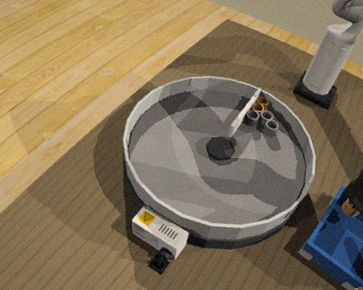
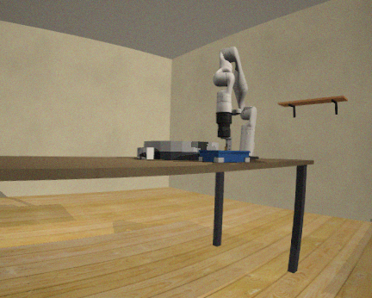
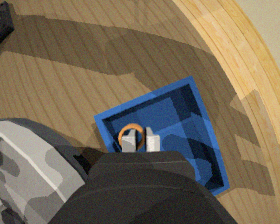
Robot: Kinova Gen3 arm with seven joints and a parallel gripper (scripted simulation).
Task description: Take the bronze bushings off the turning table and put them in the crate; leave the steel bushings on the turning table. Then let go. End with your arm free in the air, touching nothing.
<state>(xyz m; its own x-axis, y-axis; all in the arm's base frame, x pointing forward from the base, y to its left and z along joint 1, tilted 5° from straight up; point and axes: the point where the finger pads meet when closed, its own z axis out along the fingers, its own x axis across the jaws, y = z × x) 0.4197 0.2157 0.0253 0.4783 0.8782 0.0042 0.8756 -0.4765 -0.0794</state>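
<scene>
Right now the blue crate is 50 mm ahead of my hand, 20 mm to the left of it and 40 mm below it. The rest, counted from my hand: turning table: 30 mm ahead, 330 mm to the right, 10 mm below.
</scene>
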